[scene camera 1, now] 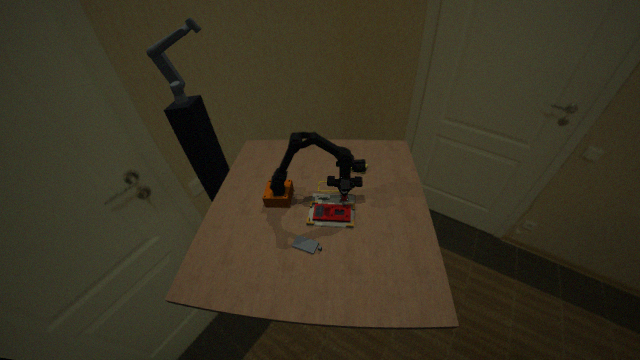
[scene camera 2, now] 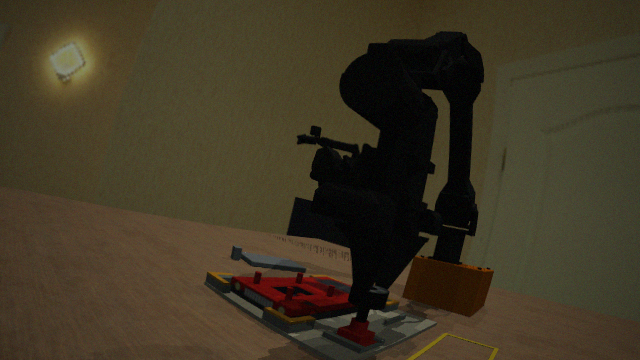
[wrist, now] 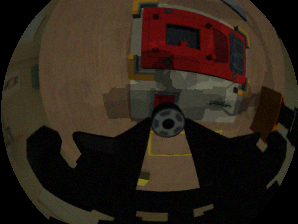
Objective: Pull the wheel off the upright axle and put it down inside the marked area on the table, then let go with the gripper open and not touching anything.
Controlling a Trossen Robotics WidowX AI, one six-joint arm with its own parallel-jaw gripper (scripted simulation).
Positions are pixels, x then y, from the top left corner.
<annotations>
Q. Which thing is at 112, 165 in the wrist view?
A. The gripper.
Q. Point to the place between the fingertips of the gripper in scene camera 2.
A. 369, 295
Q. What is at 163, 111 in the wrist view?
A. A wheel.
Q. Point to a grey plate piece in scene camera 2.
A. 253, 259
</annotations>
